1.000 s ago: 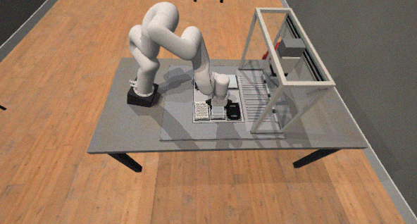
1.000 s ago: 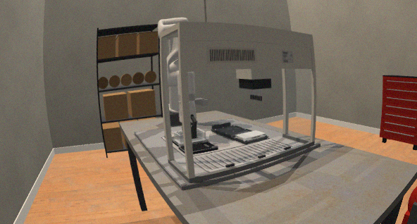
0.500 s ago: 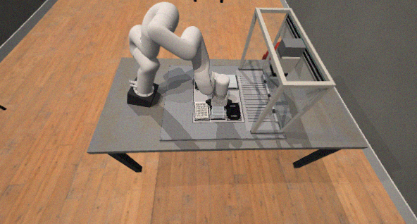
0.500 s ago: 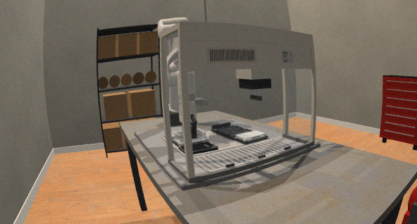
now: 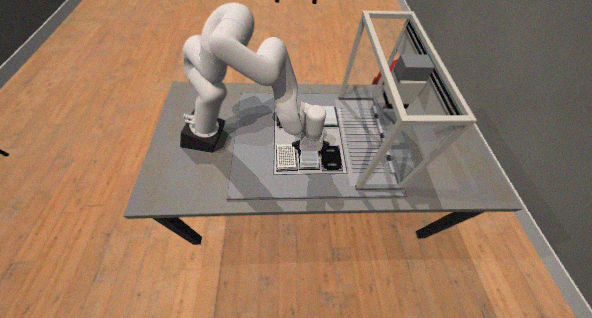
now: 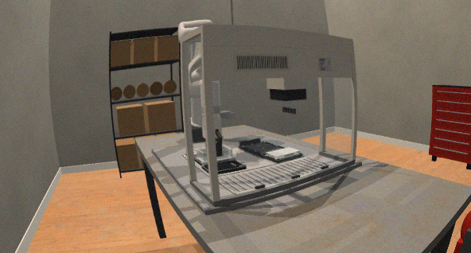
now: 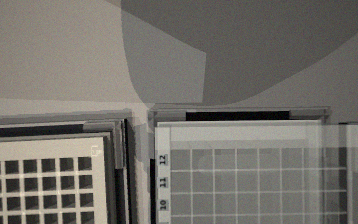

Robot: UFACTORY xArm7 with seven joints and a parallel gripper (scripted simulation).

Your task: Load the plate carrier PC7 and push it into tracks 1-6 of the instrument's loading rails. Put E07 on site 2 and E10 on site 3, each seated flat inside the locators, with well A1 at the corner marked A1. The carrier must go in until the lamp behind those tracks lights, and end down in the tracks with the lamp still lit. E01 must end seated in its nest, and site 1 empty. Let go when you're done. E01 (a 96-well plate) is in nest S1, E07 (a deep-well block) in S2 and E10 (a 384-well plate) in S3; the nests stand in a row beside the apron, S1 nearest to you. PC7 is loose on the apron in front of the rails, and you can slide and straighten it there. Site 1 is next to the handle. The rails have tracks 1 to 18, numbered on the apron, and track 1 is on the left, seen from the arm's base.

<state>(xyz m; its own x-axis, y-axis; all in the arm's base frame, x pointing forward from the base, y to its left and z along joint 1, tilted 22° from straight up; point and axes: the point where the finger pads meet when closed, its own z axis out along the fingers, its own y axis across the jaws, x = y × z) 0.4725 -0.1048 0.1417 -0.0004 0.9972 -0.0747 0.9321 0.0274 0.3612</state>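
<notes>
Right now the dark plate carrier PC7 is 1 cm ahead of my hand, 25 cm to the left of it and 3 cm below it. Also, from my hand: nest (11 cm ahead, 1 cm to the right, 4 cm below); then deep-well block E07 (1 cm below); then frame post (41 cm ahead, 16 cm to the right, 20 cm above).
</notes>
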